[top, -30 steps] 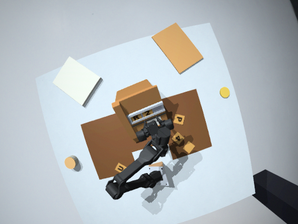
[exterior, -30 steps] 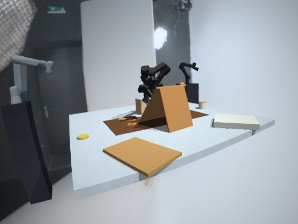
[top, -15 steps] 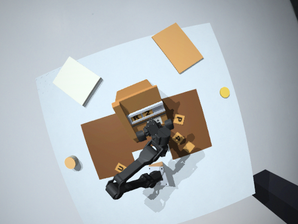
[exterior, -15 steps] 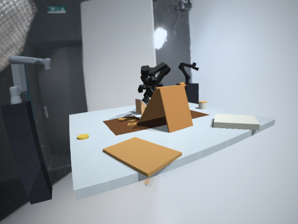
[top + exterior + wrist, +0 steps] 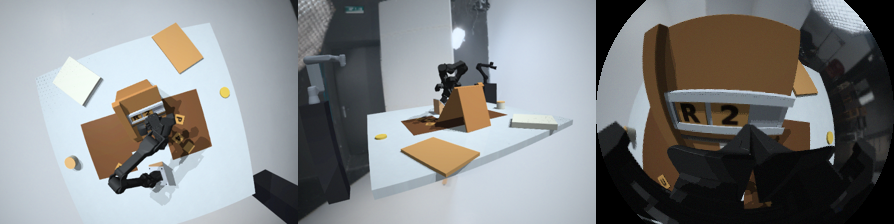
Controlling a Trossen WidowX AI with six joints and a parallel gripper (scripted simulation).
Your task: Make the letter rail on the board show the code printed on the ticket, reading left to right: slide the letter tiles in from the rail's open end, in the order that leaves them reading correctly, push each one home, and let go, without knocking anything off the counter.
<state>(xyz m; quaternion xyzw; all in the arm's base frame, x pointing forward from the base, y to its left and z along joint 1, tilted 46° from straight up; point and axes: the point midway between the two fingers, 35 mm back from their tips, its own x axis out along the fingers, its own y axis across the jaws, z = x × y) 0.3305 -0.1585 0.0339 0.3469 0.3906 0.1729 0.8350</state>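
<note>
Now: the white ticket 40 mm behind my gripper tip and 100 mm below it. Also, from my gripper tip: brown mat: 150 mm behind, 80 mm to the left, 190 mm below; orange slab: 360 mm ahead, 290 mm to the right, 180 mm below; cream slab: 360 mm ahead, 400 mm to the left, 170 mm below.
</note>
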